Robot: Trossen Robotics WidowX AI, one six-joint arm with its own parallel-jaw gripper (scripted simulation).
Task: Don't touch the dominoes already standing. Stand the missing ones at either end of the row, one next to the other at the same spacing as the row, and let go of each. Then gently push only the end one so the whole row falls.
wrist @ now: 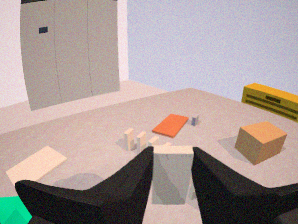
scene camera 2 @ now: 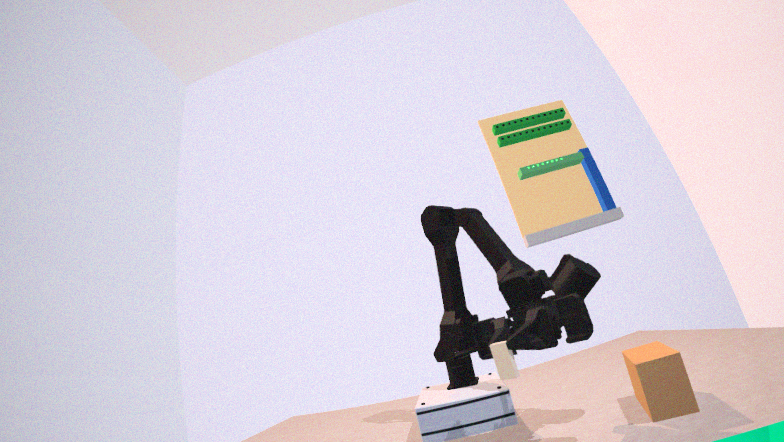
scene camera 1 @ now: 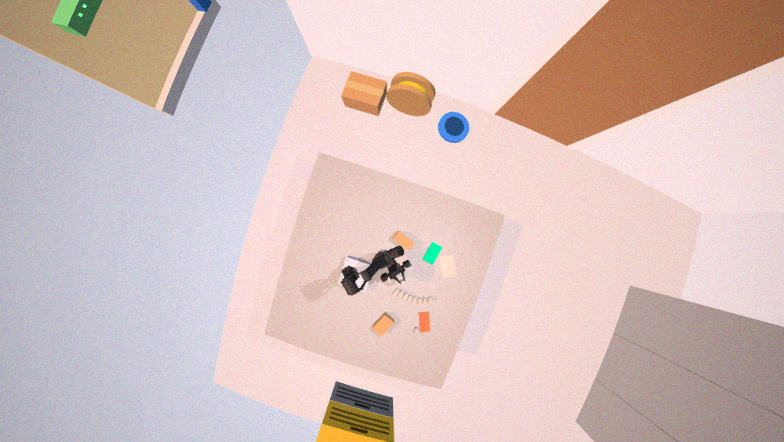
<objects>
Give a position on a cream card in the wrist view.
At 39,164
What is my gripper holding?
A cream domino.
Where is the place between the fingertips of my gripper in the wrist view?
At 172,153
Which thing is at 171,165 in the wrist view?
A cream domino.
</objects>
